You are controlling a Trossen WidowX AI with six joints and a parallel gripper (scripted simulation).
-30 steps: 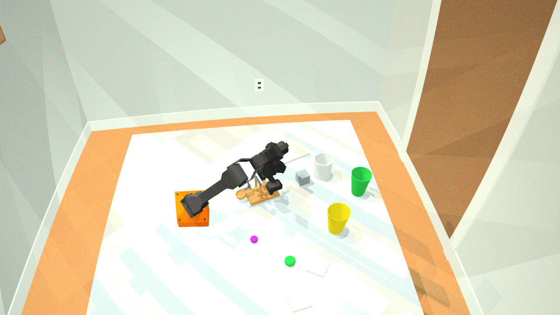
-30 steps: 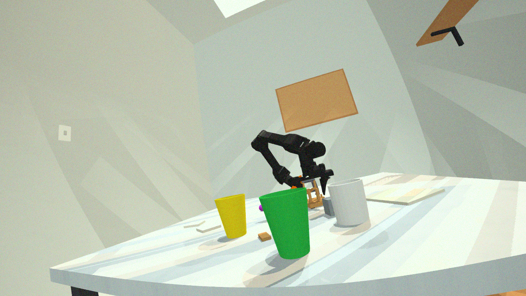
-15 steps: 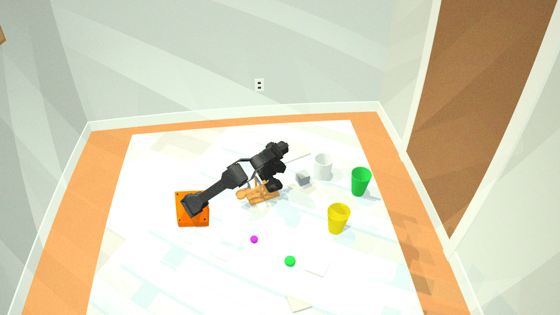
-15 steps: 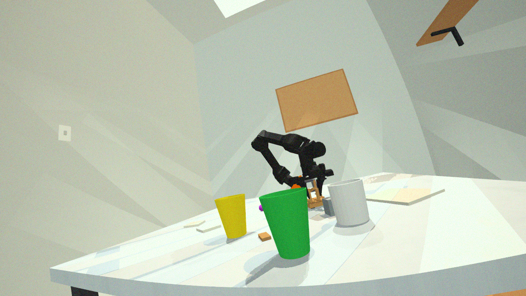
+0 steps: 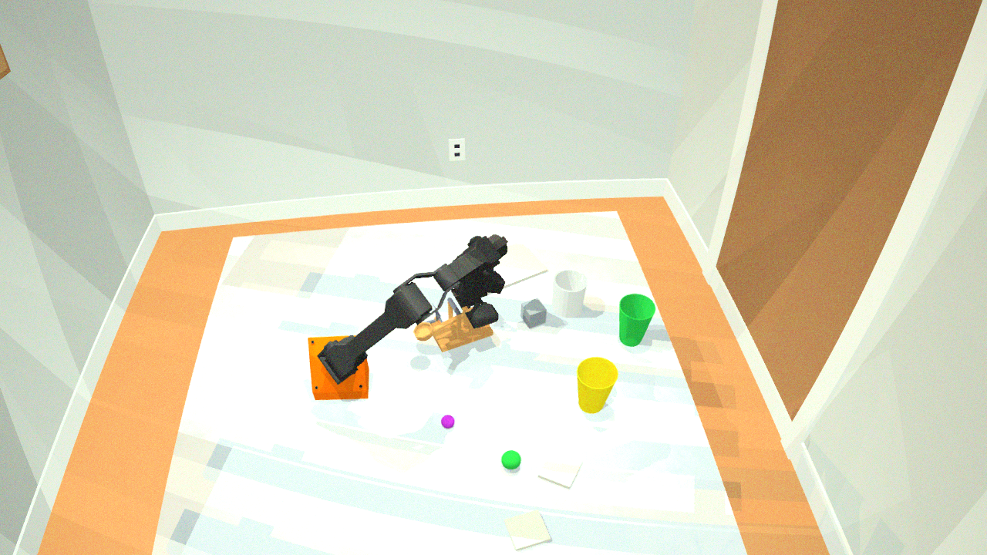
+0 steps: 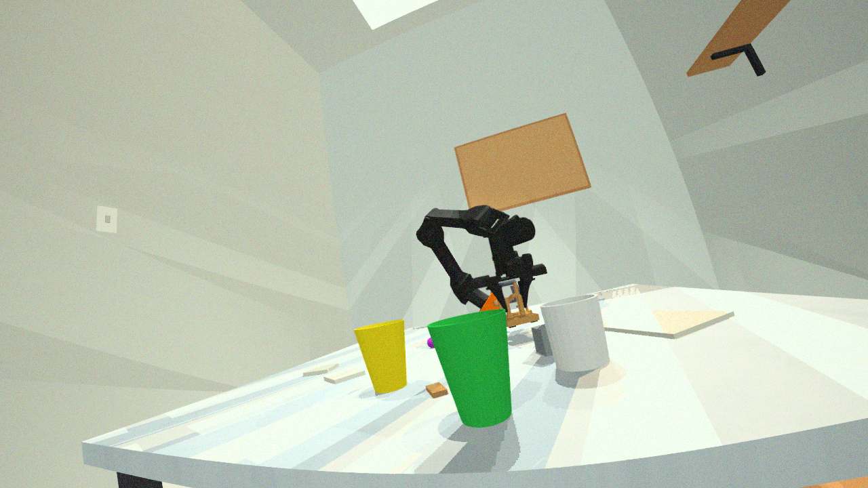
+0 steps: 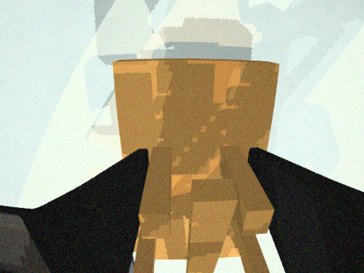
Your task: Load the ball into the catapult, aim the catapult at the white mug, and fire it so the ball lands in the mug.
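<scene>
The purple ball is 270 mm to the right of my gripper tip, 70 mm behind it and 60 mm below it. Round my gripper tip: white mug 270 mm ahead, 110 mm to the left, 40 mm below; grey cube 170 mm ahead, 70 mm to the left, 50 mm below; yellow cup 270 mm ahead, 230 mm to the right, 40 mm below.
</scene>
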